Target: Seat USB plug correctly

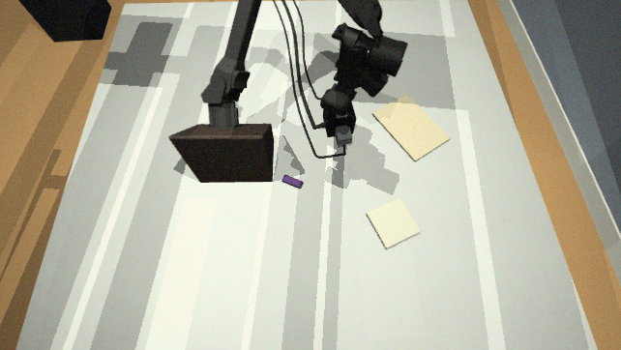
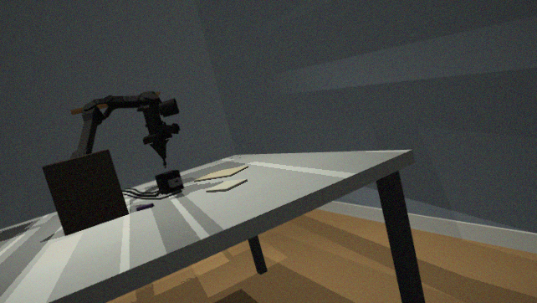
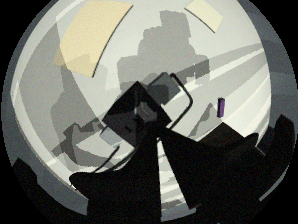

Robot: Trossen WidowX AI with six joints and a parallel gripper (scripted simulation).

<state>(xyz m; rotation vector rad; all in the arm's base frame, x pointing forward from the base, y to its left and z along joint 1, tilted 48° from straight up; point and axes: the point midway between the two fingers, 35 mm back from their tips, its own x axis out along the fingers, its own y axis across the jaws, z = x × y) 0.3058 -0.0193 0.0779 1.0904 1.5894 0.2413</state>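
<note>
Now: gripper tip 2 cm above the USB plug. Also, from my gripper tip: small purple stick: 15 cm to the right, 15 cm behind, 13 cm below.
</note>
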